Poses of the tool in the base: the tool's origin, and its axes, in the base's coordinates. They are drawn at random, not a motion.
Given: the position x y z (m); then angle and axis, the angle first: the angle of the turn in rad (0 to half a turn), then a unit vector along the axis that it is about.
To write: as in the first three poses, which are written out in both.
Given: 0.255, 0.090, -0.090, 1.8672, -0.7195, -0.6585, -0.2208
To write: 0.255, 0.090, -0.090, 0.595, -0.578, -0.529, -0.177
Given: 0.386, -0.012, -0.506, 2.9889, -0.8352, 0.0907, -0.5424
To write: 0.386, -0.012, -0.506, 0.076, -0.833, 0.090, -0.541
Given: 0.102, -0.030, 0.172, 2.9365, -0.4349, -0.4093, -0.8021
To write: 0.102, -0.030, 0.172, 0.102, -0.433, -0.407, -0.798
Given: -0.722, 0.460, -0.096, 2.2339, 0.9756, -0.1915, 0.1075
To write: -0.722, 0.460, -0.096, 0.438, 0.877, -0.172, 0.097
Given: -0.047, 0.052, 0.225, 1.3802, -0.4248, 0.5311, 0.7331
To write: -0.047, 0.052, 0.225, 0.771, -0.270, 0.338, 0.467
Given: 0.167, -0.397, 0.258, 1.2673, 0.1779, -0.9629, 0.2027
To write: 0.167, -0.397, 0.258, 0.806, 0.105, -0.570, 0.120
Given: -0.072, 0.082, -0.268, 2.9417, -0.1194, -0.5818, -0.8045
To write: -0.072, 0.082, -0.268, 0.100, -0.119, -0.579, -0.800
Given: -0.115, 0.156, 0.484, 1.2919, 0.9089, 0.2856, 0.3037
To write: -0.115, 0.156, 0.484, 0.799, 0.547, 0.172, 0.183
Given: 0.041, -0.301, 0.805, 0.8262, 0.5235, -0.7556, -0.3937
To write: 0.041, -0.301, 0.805, 0.916, 0.210, -0.303, -0.158
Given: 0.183, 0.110, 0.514, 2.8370, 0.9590, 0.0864, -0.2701
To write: 0.183, 0.110, 0.514, 0.152, 0.948, 0.085, -0.267
